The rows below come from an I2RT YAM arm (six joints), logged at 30 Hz.
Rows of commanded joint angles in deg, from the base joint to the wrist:
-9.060 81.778 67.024 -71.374 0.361 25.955
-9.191 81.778 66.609 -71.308 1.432 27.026
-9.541 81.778 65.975 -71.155 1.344 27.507
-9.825 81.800 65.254 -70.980 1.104 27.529
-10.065 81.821 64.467 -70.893 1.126 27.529
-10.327 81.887 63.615 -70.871 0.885 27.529
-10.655 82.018 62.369 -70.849 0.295 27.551
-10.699 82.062 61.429 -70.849 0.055 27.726
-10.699 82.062 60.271 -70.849 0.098 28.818
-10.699 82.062 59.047 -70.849 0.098 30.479
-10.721 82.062 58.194 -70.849 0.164 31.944
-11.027 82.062 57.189 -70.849 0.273 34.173
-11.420 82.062 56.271 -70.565 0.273 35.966
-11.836 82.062 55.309 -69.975 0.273 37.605
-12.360 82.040 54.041 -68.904 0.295 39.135
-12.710 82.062 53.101 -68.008 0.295 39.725
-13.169 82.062 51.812 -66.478 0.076 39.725
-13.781 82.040 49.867 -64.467 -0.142 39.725
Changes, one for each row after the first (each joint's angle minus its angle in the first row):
-0.131 0.000 -0.415 0.066 1.071 1.071
-0.481 0.000 -1.049 0.219 0.983 1.552
-0.765 0.022 -1.770 0.394 0.743 1.574
-1.005 0.043 -2.557 0.481 0.765 1.574
-1.267 0.109 -3.409 0.503 0.524 1.574
-1.595 0.240 -4.655 0.525 -0.066 1.596
-1.639 0.284 -5.595 0.525 -0.306 1.771
-1.639 0.284 -6.753 0.525 -0.263 2.863
-1.639 0.284 -7.977 0.525 -0.263 4.524
-1.661 0.284 -8.830 0.525 -0.197 5.989
-1.967 0.284 -9.835 0.525 -0.088 8.218
-2.360 0.284 -10.753 0.809 -0.088 10.011
-2.776 0.284 -11.715 1.399 -0.088 11.650
-3.300 0.262 -12.983 2.470 -0.066 13.180
-3.650 0.284 -13.923 3.366 -0.066 13.770
-4.109 0.284 -15.212 4.896 -0.285 13.770
-4.721 0.262 -17.157 6.907 -0.503 13.770

